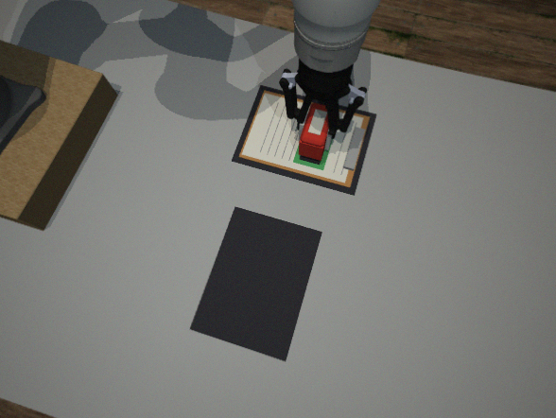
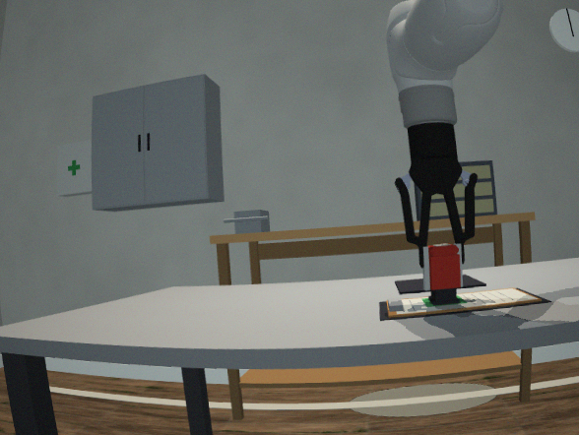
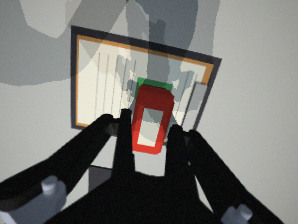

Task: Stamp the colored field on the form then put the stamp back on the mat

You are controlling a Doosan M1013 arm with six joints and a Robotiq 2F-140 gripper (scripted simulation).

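My gripper is now 1 cm past the clipboard, 1 cm to the right of it and 5 cm above it. Round my hand: stamp (1 cm below); dark mat (28 cm to the right, 5 cm below).
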